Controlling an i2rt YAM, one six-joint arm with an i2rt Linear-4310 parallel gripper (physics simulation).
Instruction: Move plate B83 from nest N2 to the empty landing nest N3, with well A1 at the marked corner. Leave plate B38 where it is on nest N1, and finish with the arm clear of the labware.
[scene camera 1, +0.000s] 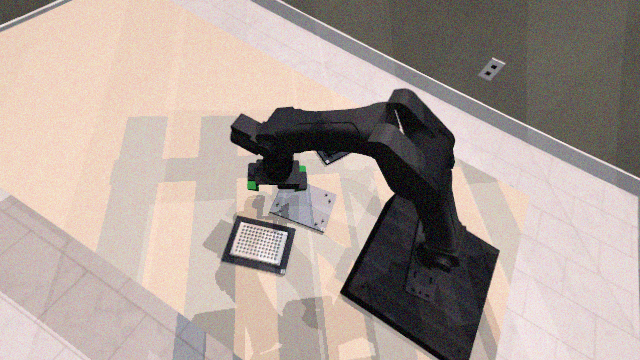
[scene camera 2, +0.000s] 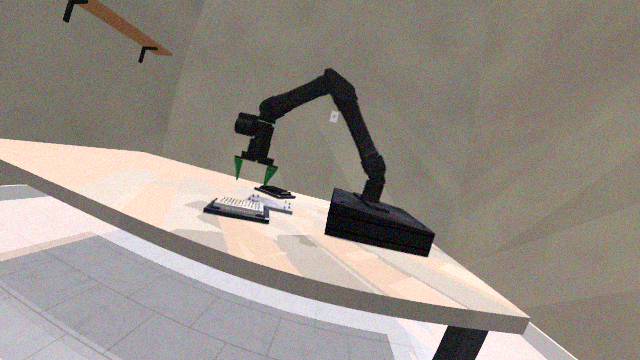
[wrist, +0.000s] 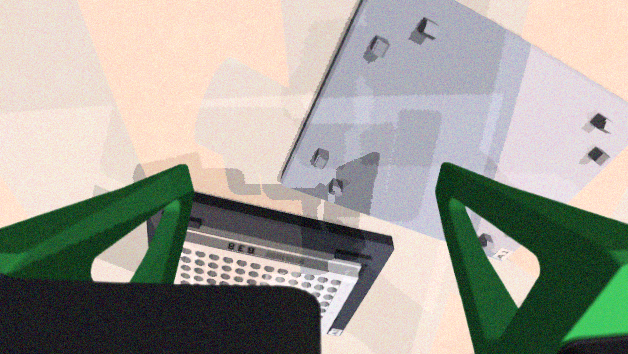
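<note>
My gripper (scene camera 1: 277, 178) (scene camera 2: 251, 182) (wrist: 314, 177) is open and empty, fingers pointing down, above the labware. In the wrist view the gap between its fingertips spans the near left corner of the silver pegged nest N3 (scene camera 1: 315, 200) (scene camera 2: 272, 203) (wrist: 450, 65), which holds no plate. White plate B38 (scene camera 1: 259, 243) (scene camera 2: 240, 205) (wrist: 260, 270) sits on the dark nest N1 (scene camera 1: 289, 250) (scene camera 2: 235, 215) (wrist: 280, 235). The dark nest N2 (scene camera 1: 327, 159) shows behind N3, mostly hidden by the arm. A dark plate, B83 (scene camera 2: 275, 190), appears seated there; its label is unreadable.
The black robot base (scene camera 1: 380, 280) (scene camera 2: 375, 225) stands to the right of the nests. N1 and N3 lie close together with a narrow gap. The arm arches over the table from the base. A brown wall shelf (scene camera 2: 120, 27) is high at the left.
</note>
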